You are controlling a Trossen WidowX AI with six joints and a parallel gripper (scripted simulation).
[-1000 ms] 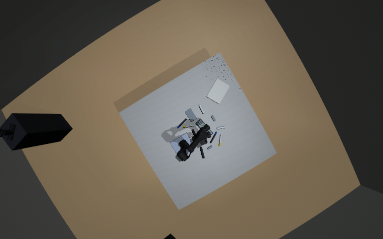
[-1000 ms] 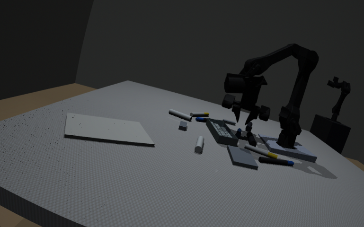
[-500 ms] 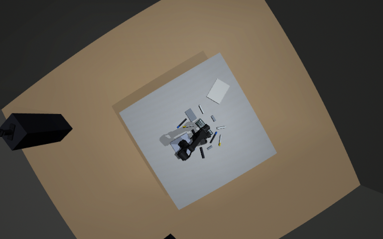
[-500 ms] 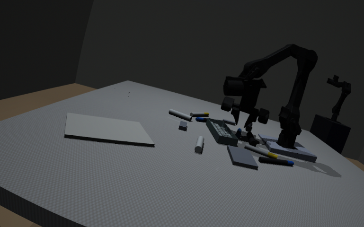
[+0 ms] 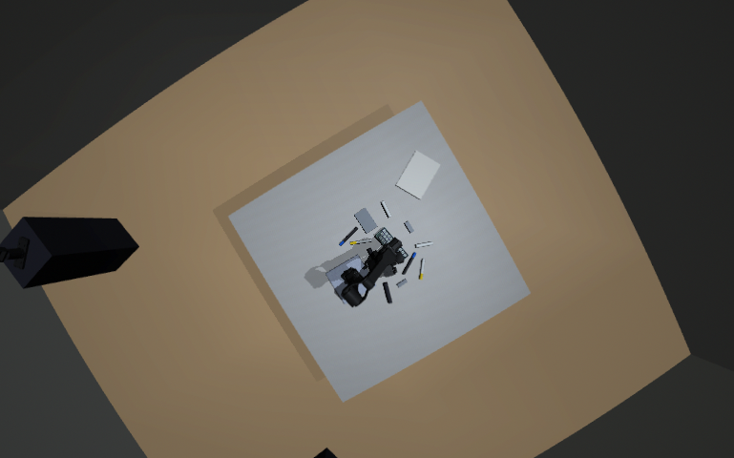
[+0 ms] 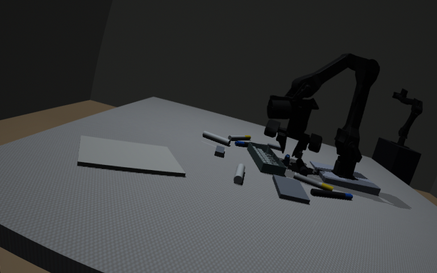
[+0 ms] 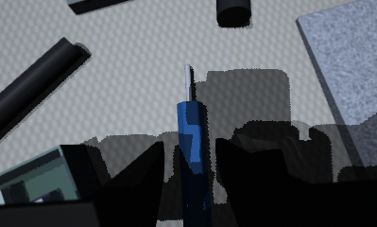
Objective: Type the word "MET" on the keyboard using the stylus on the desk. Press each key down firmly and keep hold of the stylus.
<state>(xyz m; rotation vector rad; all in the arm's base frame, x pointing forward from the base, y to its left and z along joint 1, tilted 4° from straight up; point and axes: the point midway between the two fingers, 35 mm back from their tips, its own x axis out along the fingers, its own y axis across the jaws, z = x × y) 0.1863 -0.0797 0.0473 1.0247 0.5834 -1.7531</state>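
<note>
The blue stylus lies 1 cm behind my gripper tip, 1 cm to the right of it and 1 cm below it. The rest, counted from my gripper tip: grey pad 8 cm ahead, 27 cm to the left, 2 cm below; then white pad 47 cm ahead, 27 cm to the left, 2 cm below.
</note>
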